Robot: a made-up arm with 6 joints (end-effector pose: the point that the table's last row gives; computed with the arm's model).
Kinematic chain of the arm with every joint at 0, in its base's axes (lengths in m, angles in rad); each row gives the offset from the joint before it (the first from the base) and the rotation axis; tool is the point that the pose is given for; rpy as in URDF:
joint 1: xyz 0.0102 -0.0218 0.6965 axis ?
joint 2: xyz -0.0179 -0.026 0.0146 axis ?
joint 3: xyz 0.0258 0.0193 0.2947 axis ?
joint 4: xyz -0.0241 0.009 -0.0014 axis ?
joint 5: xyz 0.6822 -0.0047 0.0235 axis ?
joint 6: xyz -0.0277 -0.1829 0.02 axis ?
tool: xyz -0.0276 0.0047 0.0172 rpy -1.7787 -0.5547 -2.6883
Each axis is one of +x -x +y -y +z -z.
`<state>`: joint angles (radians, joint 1 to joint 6).
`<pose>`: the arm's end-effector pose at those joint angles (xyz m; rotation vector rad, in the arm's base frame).
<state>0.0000 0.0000 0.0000 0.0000 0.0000 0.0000</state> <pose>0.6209 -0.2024 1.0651 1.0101 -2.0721 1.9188</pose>
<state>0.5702 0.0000 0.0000 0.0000 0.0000 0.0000</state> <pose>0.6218 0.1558 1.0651 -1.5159 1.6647 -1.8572</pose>
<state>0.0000 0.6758 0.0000 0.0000 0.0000 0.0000</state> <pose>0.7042 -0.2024 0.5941 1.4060 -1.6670 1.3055</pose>
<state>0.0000 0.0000 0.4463 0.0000 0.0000 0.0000</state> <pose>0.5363 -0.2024 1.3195 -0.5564 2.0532 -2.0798</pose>
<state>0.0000 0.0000 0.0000 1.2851 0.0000 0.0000</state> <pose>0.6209 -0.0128 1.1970 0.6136 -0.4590 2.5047</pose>
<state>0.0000 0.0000 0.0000 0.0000 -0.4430 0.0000</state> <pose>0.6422 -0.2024 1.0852 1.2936 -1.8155 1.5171</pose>
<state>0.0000 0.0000 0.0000 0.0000 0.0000 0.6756</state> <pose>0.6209 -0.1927 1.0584 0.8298 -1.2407 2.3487</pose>
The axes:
joint 1: +z
joint 2: +y
joint 3: -y
joint 4: -x
joint 5: -y
joint 6: -x

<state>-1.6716 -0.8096 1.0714 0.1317 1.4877 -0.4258</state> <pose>-0.1391 0.3924 1.5211 0.7078 -1.2633 -2.1602</pose>
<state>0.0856 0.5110 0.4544 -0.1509 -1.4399 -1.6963</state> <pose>0.8490 -0.1634 0.9655 0.4969 -1.9348 -0.7295</pose>
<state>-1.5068 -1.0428 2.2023 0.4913 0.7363 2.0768</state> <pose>-0.2002 0.8271 0.7450 2.5301 -1.0218 1.3536</pose>
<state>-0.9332 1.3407 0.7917 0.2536 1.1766 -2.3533</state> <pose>0.3396 -0.8026 0.4493 -0.0843 1.9888 0.0580</pose>
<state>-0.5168 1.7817 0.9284 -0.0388 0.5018 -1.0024</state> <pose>0.4930 -0.5241 0.1880 0.3076 -2.9037 0.3985</pose>
